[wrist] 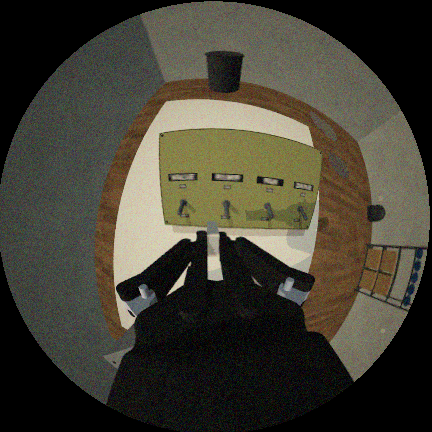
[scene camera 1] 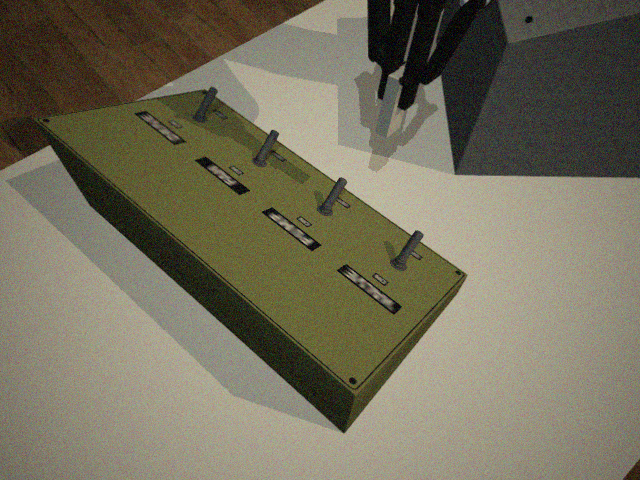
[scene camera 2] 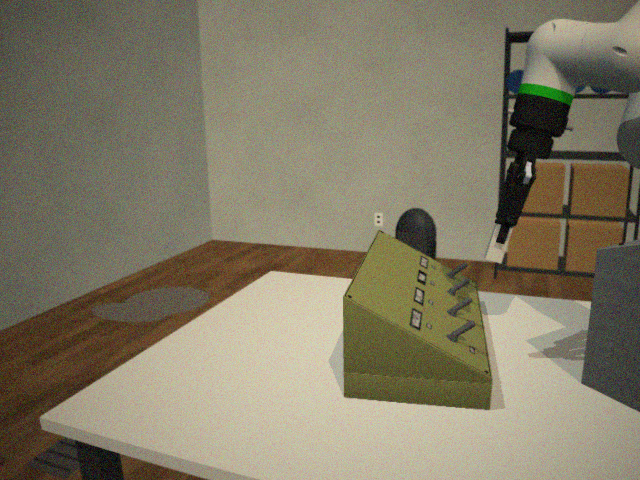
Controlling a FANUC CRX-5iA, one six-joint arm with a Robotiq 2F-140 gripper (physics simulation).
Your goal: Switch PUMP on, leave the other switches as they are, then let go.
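Frame: origin at the arm's base, x ahead, y left, z up, level; centimetres.
Seen in the pictures: gripper, fingertip midpoint: point(wrist: 211, 229) point(scene camera 1: 387, 130) point(scene camera 2: 492, 260).
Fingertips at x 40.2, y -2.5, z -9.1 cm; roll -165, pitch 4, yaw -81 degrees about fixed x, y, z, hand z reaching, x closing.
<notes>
Pixels of each thing's top centre, then the offset from my fingertips to it. Level surfaces: height alone.
- PUMP lever at its top centre: point(scene camera 1: 335, 185) point(scene camera 2: 461, 296) point(wrist: 226, 207) dy -2.7, dx +5.3, dz -8.4 cm
- end lever at its top centre: point(scene camera 1: 412, 240) point(scene camera 2: 463, 320) point(wrist: 178, 206) dy +9.3, dx +4.3, dz -8.4 cm
- white table at its surface level: dz -21.5 cm
The olive sloped switch box point(scene camera 1: 206, 206) point(scene camera 2: 392, 341) point(wrist: 240, 150) carries a row of grey levers and blurred label plates. The PUMP lever point(scene camera 1: 332, 197) point(scene camera 2: 460, 307) point(wrist: 226, 209) is second from the left in the wrist view and second from the near end in both scene views. It leans toward the box's low edge, as do the other levers, such as the end lever point(scene camera 1: 408, 250) point(scene camera 2: 461, 330) point(wrist: 183, 207). My gripper point(scene camera 1: 390, 114) point(scene camera 2: 498, 248) point(wrist: 211, 229) is shut and empty. It hangs in the air off the low edge, apart from the levers.
The box stands on a white table point(scene camera 1: 516, 361) point(scene camera 2: 206, 387) point(wrist: 145, 200). A grey block point(scene camera 1: 547, 103) point(scene camera 2: 615, 320) stands at the right in the scene views. A dark bin point(wrist: 224, 72) and a shelf rack point(scene camera 2: 507, 129) with orange-brown boxes are beyond the table.
</notes>
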